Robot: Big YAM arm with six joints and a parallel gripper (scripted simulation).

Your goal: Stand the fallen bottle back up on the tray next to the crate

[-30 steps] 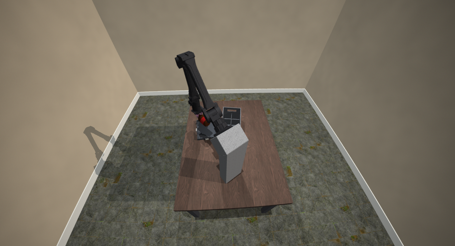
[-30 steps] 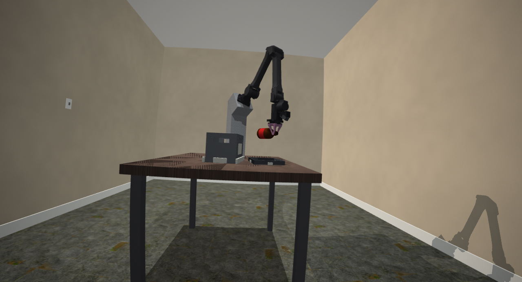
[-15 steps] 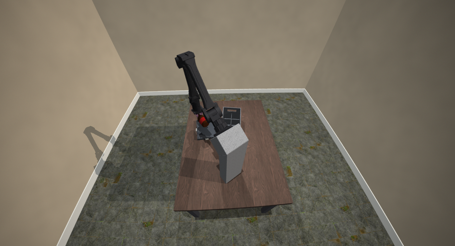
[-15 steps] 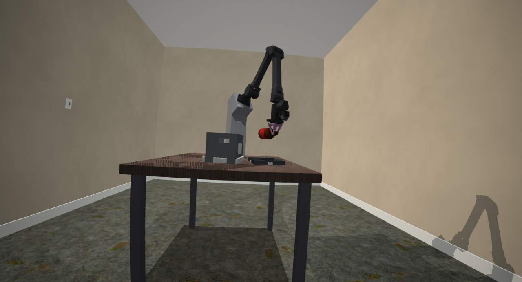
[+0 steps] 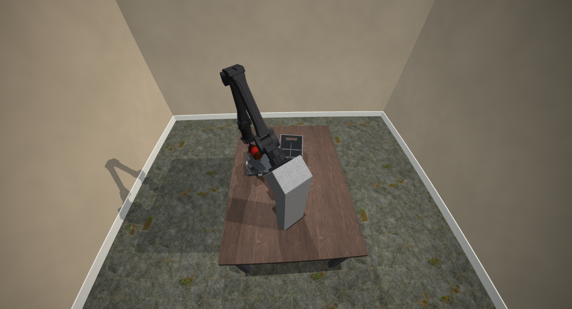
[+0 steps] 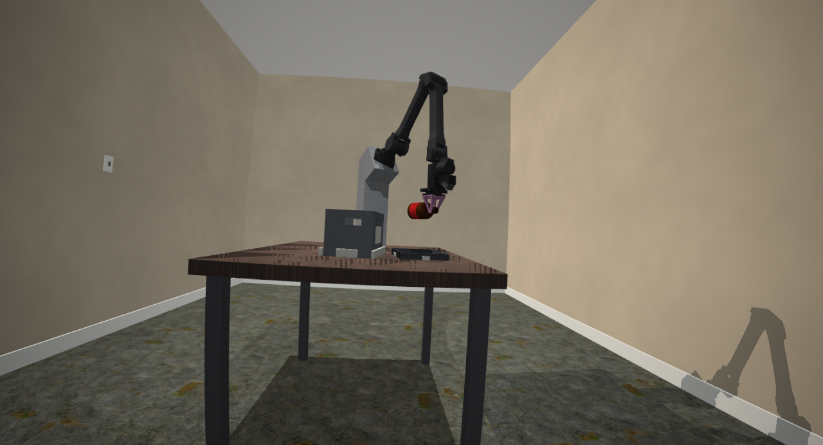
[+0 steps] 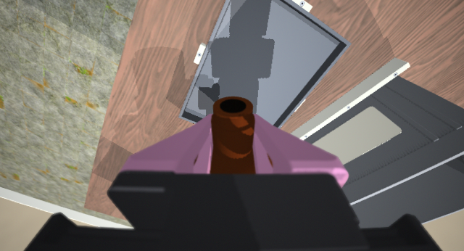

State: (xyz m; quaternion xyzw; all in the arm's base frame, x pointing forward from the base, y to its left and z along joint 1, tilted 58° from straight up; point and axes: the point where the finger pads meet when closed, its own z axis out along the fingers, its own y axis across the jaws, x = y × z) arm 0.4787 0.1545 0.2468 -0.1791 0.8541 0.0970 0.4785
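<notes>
Right now my hand is 4 cm past the brown bottle and 4 cm to the left of it. Also, from my hand: dark grey tray (1 cm behind, 5 cm to the right, 18 cm below); then dark crate (2 cm ahead, 31 cm to the right, 11 cm below).
</notes>
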